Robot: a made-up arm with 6 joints.
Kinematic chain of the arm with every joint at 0, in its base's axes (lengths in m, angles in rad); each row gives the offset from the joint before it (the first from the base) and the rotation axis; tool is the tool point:
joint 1: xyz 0 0 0.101 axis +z
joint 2: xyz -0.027 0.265 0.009 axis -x
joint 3: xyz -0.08 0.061 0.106 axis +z
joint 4: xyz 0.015 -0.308 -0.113 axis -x
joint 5: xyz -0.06 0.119 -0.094 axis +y
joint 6: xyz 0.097 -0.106 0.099 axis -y
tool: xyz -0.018 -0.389 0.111
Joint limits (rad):
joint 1: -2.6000..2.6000
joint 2: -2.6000..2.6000
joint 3: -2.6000..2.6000
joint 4: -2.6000..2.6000
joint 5: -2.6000..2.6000
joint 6: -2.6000..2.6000
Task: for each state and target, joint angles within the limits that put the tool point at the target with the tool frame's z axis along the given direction. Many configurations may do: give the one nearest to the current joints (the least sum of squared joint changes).
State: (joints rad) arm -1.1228 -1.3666 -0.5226 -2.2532 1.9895 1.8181
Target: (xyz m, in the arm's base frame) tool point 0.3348 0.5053 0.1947 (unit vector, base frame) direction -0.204 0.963 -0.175
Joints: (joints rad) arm -0.8792 -1.8755 -1.0331 -1.9718 1.4218 1.6083
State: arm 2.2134 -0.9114 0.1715 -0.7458 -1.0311 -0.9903
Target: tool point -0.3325 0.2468 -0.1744 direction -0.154 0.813 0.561
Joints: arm 2.6000 -0.4235 0.8449 -0.6909 -0.3797 -0.4974
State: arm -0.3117 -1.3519 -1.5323 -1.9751 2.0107 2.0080
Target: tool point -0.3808 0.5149 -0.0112 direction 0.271 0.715 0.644
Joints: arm 0.3729 -0.8682 -2.1947 -1.7644 1.1160 2.6000
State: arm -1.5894 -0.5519 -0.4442 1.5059 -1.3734 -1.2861
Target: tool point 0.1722 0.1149 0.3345 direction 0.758 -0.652 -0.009
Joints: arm -1.4994 -0.7218 -0.3209 2.1533 -0.7620 -1.2884
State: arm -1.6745 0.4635 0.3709 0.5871 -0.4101 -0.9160
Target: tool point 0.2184 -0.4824 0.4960 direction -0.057 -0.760 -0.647
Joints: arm -2.5414 1.1902 0.3016 1.1191 -0.2101 -0.9842
